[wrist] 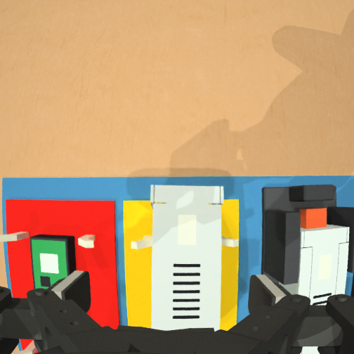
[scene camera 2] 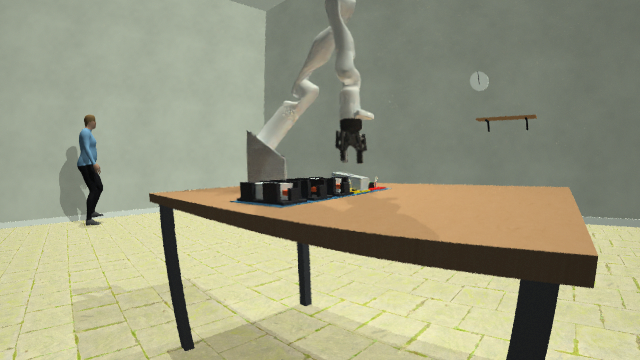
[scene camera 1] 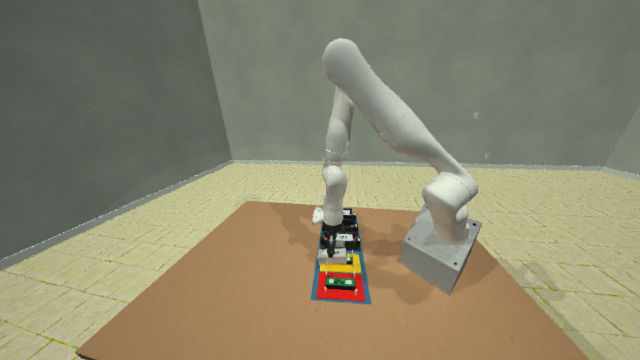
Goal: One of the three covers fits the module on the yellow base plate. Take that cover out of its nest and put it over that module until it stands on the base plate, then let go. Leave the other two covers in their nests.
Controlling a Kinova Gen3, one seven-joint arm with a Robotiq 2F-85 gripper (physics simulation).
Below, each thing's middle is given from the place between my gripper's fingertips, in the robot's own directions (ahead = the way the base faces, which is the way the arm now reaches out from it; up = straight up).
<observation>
The yellow base plate (wrist: pixel 137 214) is 30 mm behind my hand, 20 mm to the right of it and 90 mm below it. The rest, counted from my hand: red plate (scene camera 1: pixel 337 294) (60 mm behind, 80 mm to the left, 90 mm below).
</observation>
